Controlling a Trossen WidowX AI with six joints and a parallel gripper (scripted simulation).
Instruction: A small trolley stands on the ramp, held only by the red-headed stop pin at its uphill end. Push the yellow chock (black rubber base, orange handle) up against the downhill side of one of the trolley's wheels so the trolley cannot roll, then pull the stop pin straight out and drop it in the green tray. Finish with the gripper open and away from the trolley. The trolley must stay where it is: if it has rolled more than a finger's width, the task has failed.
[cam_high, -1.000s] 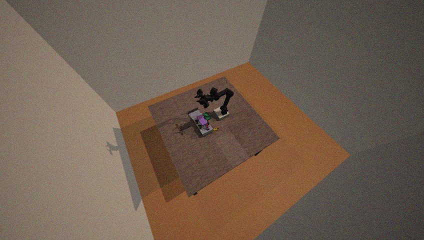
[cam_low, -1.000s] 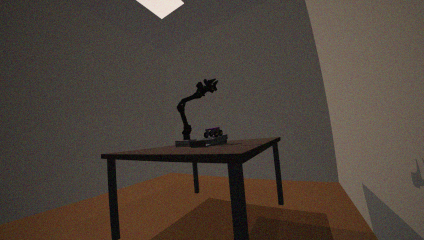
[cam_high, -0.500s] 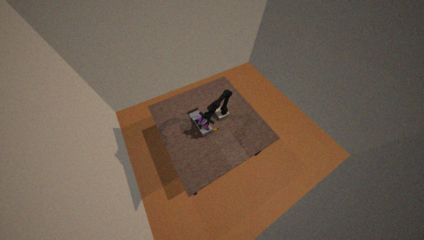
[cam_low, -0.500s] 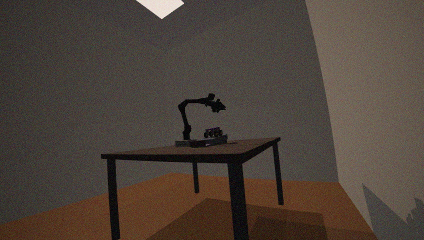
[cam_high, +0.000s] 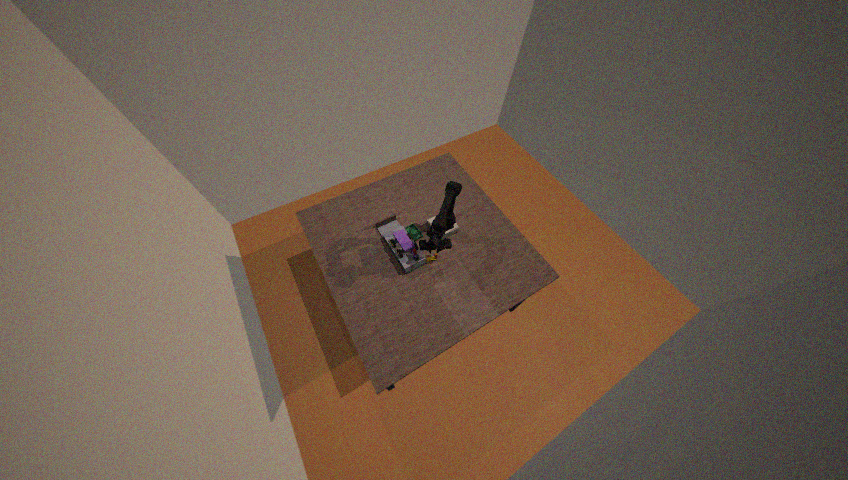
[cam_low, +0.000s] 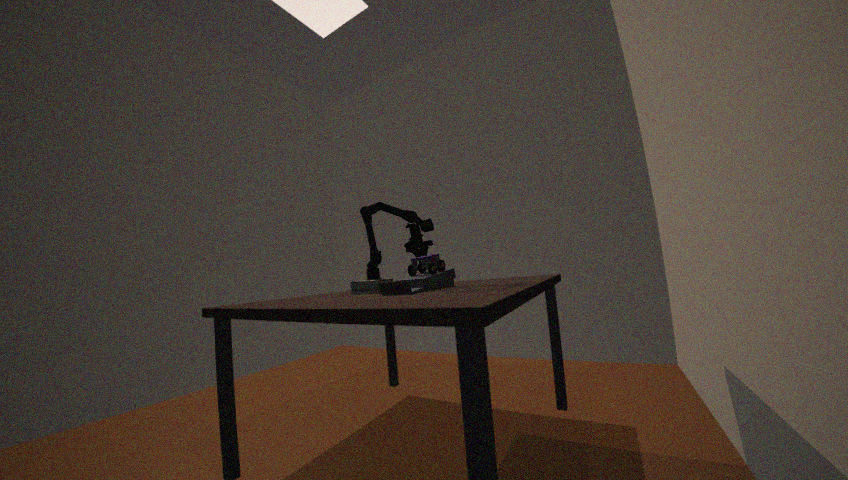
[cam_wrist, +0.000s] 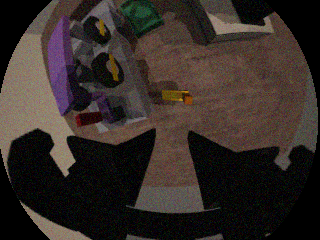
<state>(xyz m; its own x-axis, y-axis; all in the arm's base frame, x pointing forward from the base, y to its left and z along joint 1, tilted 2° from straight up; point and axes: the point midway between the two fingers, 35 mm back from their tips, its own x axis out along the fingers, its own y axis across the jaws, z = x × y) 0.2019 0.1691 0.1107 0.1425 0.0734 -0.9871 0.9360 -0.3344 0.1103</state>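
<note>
Right now the yellow chock is 10 mm behind my gripper tip, 20 mm to the right of it and 120 mm below it. Also, from my gripper tip: red-headed stop pin 100 mm ahead, 40 mm to the right, 10 mm below; then purple trolley 130 mm ahead, 150 mm to the right, 20 mm below; then grey ramp 130 mm ahead, 150 mm to the right, 90 mm below.
</note>
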